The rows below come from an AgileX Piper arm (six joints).
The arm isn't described. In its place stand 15 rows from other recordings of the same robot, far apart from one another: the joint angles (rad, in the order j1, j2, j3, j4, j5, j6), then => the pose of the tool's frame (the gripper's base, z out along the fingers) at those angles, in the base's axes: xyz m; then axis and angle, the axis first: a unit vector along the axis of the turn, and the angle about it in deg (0 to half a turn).
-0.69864 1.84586 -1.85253 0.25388 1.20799 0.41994 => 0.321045 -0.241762 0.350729 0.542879 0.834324 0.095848 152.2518
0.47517 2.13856 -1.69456 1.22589 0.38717 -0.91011 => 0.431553 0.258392 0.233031 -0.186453 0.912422 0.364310 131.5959
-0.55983 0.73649 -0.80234 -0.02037 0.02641 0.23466 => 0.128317 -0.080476 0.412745 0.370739 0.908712 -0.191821 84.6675
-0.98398 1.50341 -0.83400 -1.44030 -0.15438 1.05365 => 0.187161 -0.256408 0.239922 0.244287 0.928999 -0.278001 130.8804
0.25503 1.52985 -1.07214 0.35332 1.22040 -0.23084 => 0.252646 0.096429 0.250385 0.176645 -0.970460 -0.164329 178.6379
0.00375 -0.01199 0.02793 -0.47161 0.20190 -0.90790 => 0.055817 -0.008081 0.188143 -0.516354 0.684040 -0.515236 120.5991
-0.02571 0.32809 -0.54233 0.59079 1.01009 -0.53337 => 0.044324 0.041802 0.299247 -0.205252 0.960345 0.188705 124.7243
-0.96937 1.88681 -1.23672 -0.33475 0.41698 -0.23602 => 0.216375 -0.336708 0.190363 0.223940 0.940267 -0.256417 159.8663
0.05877 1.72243 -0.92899 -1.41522 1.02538 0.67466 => 0.317937 -0.058284 0.210515 -0.134436 0.844620 -0.518213 164.8396
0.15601 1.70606 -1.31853 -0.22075 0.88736 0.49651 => 0.354965 0.040191 0.261668 0.116657 0.992655 -0.032039 155.7127
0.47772 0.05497 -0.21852 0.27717 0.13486 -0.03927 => 0.040974 0.024983 0.271565 -0.130773 0.915546 0.380360 91.6125
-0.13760 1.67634 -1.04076 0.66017 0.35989 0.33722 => 0.352439 -0.028963 0.221805 0.472817 0.845980 0.246500 146.8150
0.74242 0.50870 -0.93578 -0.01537 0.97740 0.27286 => 0.045786 0.040436 0.396110 -0.223594 0.933317 0.280936 124.7930
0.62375 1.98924 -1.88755 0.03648 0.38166 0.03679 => 0.392974 0.284302 0.348604 -0.270154 0.935705 0.226877 117.4394
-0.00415 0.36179 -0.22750 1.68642 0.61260 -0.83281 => 0.075923 0.051661 0.271755 0.105067 0.817486 0.566284 115.5439
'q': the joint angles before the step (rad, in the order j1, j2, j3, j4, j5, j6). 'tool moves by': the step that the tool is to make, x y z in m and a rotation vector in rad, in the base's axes. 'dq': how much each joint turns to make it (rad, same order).
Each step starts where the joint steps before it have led.
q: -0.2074, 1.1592, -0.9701, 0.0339, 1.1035, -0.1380
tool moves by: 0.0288, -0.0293, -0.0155, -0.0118, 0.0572, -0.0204
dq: -0.0943, 0.1471, -0.0585, 0.0008, -0.0338, -0.0796
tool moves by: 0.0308, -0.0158, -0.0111, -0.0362, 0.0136, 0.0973
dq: -0.0212, 0.1278, -0.0745, -0.0001, -0.0477, -0.1261
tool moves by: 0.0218, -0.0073, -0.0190, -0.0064, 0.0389, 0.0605
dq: 0.0002, 0.1032, -0.0362, 0.0000, -0.0303, -0.0640
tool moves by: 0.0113, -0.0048, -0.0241, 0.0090, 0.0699, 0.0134
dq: -0.0002, 0.0835, -0.0045, -0.0120, -0.0096, -0.0100
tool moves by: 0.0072, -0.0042, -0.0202, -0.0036, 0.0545, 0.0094
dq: 0.0000, 0.0649, -0.0002, -0.0226, -0.0142, -0.0003
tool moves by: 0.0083, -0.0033, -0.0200, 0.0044, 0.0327, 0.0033
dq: 0.0001, 0.0654, -0.0033, -0.0071, -0.0297, 0.0002
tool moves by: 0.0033, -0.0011, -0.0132, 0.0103, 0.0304, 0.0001
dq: 0.0000, 0.0401, 0.0002, 0.0001, -0.0082, -0.0001
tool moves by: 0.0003, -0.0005, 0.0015, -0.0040, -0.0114, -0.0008
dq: -0.0011, -0.0043, -0.0001, -0.0002, -0.0077, -0.0001
